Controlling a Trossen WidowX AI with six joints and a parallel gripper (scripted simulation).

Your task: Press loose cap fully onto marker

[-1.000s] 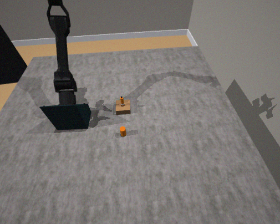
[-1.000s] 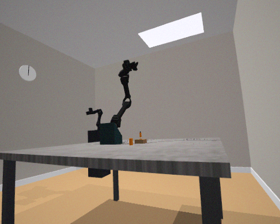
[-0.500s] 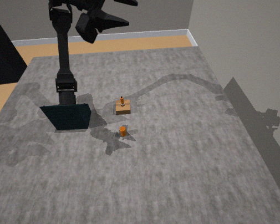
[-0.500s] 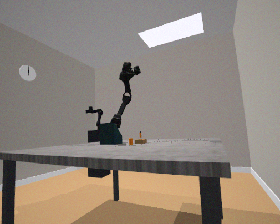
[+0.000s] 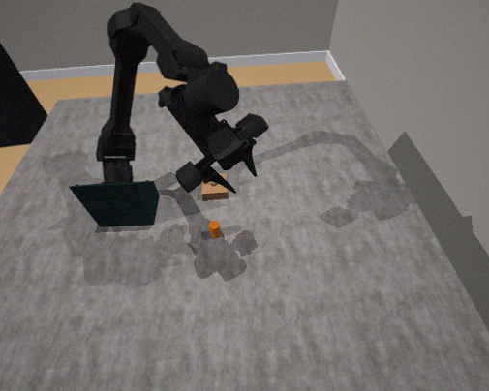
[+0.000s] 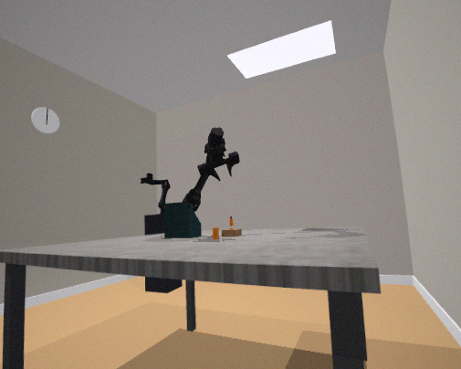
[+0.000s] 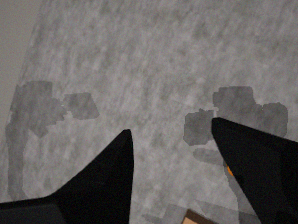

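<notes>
The orange cap lies 23 cm below my gripper tip, 8 cm behind it and 6 cm to the left of it. Also, from my gripper tip: tan holder block 24 cm below, 22 cm to the left, 7 cm behind.
</notes>
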